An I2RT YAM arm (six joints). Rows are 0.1 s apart.
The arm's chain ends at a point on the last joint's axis. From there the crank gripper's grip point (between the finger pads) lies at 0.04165 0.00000 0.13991 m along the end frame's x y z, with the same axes.
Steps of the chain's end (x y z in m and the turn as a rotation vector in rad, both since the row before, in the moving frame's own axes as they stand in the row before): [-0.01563, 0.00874, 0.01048, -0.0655, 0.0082, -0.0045]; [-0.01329, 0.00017, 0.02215, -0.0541, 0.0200, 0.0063]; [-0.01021, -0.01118, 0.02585, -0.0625, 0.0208, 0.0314]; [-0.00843, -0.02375, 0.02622, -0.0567, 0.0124, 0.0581]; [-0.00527, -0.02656, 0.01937, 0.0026, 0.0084, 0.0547]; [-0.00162, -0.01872, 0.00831, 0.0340, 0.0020, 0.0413]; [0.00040, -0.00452, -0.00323, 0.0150, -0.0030, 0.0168]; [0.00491, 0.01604, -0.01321, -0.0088, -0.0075, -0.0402]
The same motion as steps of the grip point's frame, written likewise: [-0.01446, 0.01770, 0.00984, -0.0655, 0.0082, -0.0045]; [-0.01053, 0.00798, 0.02108, -0.0541, 0.0200, 0.0063]; [-0.00747, -0.00112, 0.02464, -0.0625, 0.0208, 0.0314]; [-0.00700, -0.01337, 0.02540, -0.0567, 0.0124, 0.0581]; [-0.00415, -0.02461, 0.01902, 0.0026, 0.0084, 0.0547]; [-0.00128, -0.02175, 0.00817, 0.0340, 0.0020, 0.0413]; [-0.00001, -0.00592, -0.00312, 0.0150, -0.0030, 0.0168]; [0.00385, 0.01562, -0.01290, -0.0088, -0.0075, -0.0402]
